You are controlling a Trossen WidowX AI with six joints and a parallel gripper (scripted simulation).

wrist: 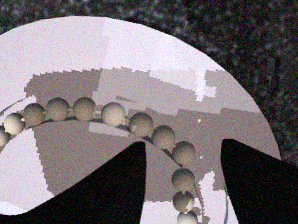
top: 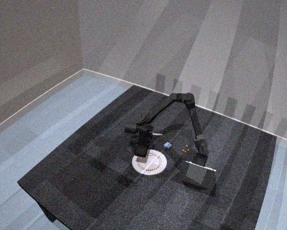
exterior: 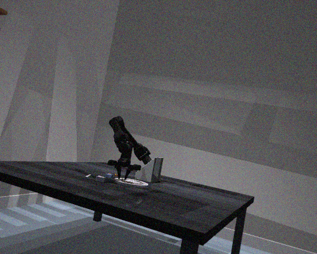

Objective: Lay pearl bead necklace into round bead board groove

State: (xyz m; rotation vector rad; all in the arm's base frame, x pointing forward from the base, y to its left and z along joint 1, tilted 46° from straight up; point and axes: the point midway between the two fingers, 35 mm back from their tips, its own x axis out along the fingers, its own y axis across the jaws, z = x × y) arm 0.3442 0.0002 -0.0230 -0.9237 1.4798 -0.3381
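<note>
Right now the round white bead board is 60 mm behind my gripper tip, 30 mm to the left of it and 10 mm below it. Also, from my gripper tip: small white block (110 mm ahead, 70 mm to the right); small blue cube (80 mm behind, 150 mm to the right, 10 mm below); thin white stick (60 mm ahead, 200 mm to the right, 10 mm below).
</note>
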